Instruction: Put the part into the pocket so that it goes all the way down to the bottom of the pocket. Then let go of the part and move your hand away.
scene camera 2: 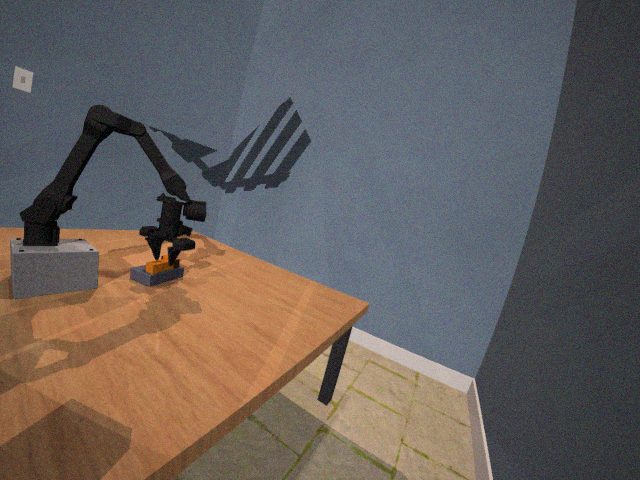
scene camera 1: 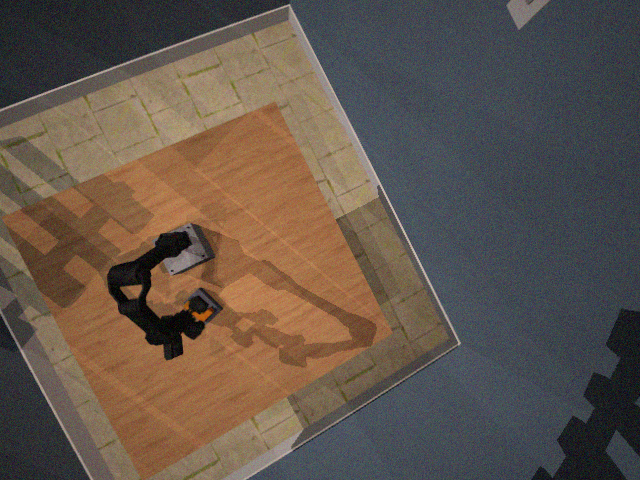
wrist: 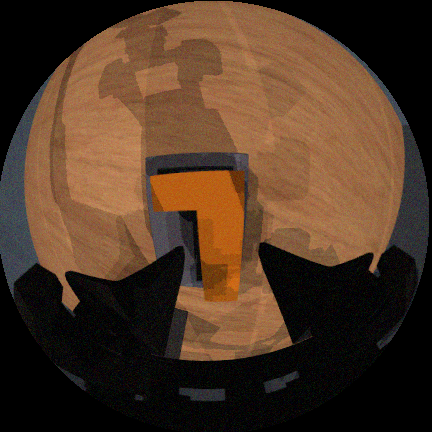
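Where they show: gripper, fingertip midpoint: [scene camera 2: 163,262] [scene camera 1: 195,311] [wrist: 221,249]; arm's base at its link origin: [scene camera 2: 40,243] [scene camera 1: 181,241].
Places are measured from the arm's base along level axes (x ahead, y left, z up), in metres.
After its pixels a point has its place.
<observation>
The orange L-shaped part [wrist: 217,201] @(x 0.328, y -0.071, z -0.039 m) [scene camera 1: 203,314] @(x 0.320, y -0.061, z -0.040 m) [scene camera 2: 157,266] @(x 0.264, y -0.115, z -0.046 m) sits in the grey-blue pocket block [wrist: 193,158] @(x 0.350, y -0.043, z -0.069 m) [scene camera 1: 208,299] @(x 0.271, y -0.028, z -0.069 m) [scene camera 2: 150,277] @(x 0.240, y -0.129, z -0.075 m) on the wooden table [scene camera 1: 270,214] @(x 0.027, y 0.378, z -0.105 m) [scene camera 2: 270,333] @(x 0.384, y -0.518, z -0.105 m). Its top stands above the block's rim in the scene camera 2 view. How deep it reaches is hidden. My gripper [wrist: 221,249] @(x 0.293, y -0.088, z -0.045 m) [scene camera 1: 193,312] @(x 0.293, y -0.088, z -0.045 m) [scene camera 2: 166,254] @(x 0.293, y -0.088, z -0.045 m) is open. Its two black fingers stand on either side of the part's long leg, with a gap on each side. They hang low over the block.
A grey box [scene camera 1: 193,254] @(x 0.071, y 0.020, z -0.002 m) [scene camera 2: 87,271] @(x 0.089, y -0.097, z -0.052 m) stands on the table beside the pocket block, under the arm's base end. The table's edge and a dark leg [scene camera 2: 332,367] are to the right, with tiled floor below.
</observation>
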